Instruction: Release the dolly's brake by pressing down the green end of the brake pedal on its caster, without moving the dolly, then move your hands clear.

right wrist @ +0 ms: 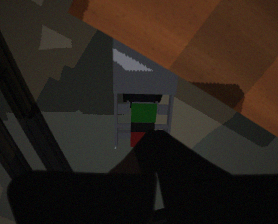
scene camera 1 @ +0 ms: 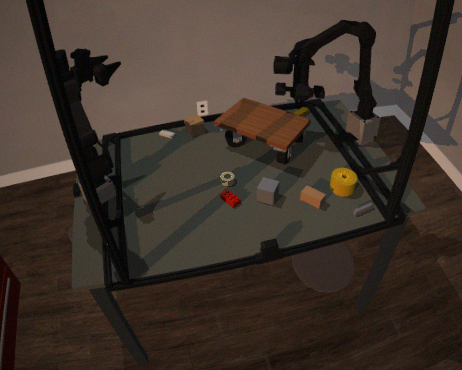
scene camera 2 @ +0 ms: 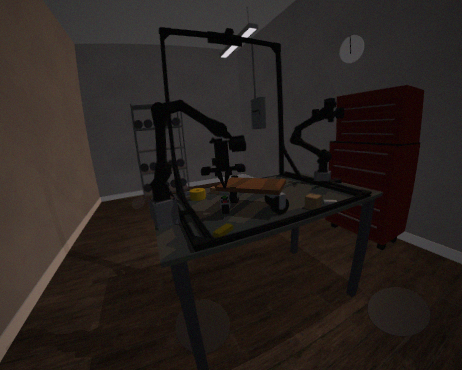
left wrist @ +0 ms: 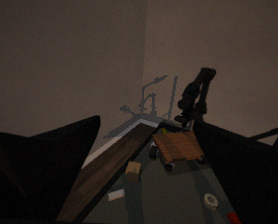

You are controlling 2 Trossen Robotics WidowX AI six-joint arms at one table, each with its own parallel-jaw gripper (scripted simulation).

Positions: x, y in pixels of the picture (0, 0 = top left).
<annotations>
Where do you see a brake pedal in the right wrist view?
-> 143, 114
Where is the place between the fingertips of my right gripper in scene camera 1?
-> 298, 108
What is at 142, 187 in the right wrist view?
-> My right gripper.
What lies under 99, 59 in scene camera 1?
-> My left gripper.
</annotations>
